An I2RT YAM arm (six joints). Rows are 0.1 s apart.
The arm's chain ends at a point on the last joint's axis. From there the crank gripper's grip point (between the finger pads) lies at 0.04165 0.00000 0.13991 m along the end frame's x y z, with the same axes.
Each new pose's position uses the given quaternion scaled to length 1; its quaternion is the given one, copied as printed.
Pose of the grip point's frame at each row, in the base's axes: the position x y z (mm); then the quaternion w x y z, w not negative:
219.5 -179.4 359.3 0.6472 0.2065 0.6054 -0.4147
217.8 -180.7 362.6 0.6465 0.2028 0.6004 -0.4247
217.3 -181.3 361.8 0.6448 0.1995 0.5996 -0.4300
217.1 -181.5 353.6 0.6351 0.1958 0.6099 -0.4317
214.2 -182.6 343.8 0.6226 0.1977 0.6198 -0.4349
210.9 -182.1 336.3 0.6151 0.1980 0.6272 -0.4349
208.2 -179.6 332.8 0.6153 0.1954 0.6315 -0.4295
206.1 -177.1 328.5 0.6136 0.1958 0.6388 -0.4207
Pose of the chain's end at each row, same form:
137.0 -59.8 373.7 0.6472 0.2065 0.6054 -0.4147
136.7 -59.9 374.6 0.6465 0.2028 0.6004 -0.4247
136.8 -60.0 373.0 0.6448 0.1995 0.5996 -0.4300
137.2 -60.1 367.8 0.6351 0.1958 0.6099 -0.4317
136.4 -60.4 361.6 0.6226 0.1977 0.6198 -0.4349
133.9 -59.8 356.7 0.6151 0.1980 0.6272 -0.4349
129.9 -58.3 354.5 0.6153 0.1954 0.6315 -0.4295
126.6 -57.2 353.0 0.6136 0.1958 0.6388 -0.4207

